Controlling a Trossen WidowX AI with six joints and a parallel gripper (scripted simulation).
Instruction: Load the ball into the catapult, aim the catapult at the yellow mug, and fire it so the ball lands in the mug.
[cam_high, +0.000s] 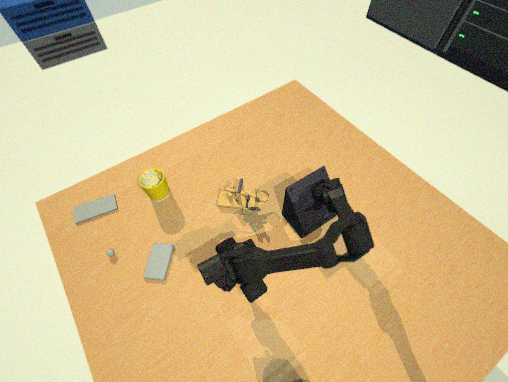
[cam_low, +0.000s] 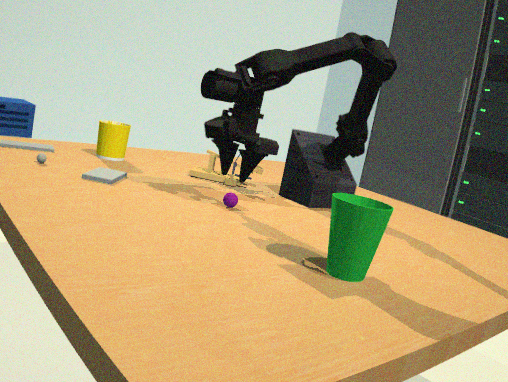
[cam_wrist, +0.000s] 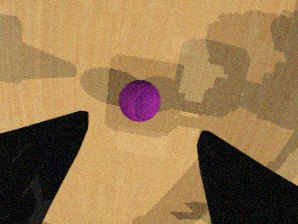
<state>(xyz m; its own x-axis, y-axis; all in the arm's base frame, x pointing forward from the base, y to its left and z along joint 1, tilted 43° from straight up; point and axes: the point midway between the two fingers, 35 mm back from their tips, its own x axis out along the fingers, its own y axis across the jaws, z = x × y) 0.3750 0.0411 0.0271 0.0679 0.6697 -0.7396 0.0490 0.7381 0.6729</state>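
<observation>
The purple ball is 5 cm below my gripper tip. Also, from my gripper tip: green cup 37 cm to the left, 6 cm ahead, 3 cm below; then small grey ball 35 cm to the right, 30 cm ahead, 5 cm below; then wooden catapult 22 cm to the right, 19 cm behind, 1 cm below.
</observation>
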